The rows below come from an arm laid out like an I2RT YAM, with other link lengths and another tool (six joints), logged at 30 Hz.
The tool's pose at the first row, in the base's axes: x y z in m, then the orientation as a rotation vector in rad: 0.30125, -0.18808, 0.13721, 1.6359, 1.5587, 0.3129
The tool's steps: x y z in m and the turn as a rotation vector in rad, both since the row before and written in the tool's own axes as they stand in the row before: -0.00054, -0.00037, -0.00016, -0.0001, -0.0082, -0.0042; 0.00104, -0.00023, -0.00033, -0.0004, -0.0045, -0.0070; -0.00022, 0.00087, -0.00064, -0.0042, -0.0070, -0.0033; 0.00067, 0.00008, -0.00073, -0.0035, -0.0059, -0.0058; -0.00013, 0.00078, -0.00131, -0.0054, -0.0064, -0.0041
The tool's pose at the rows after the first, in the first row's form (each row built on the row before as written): 0.30077, -0.18856, 0.13724, 1.6317, 1.5558, 0.3037; 0.30059, -0.18751, 0.13691, 1.6253, 1.5577, 0.2964; 0.30073, -0.18734, 0.13799, 1.6188, 1.5534, 0.2917; 0.30042, -0.18643, 0.13824, 1.6108, 1.5521, 0.2861; 0.30005, -0.18590, 0.13963, 1.6027, 1.5484, 0.2824
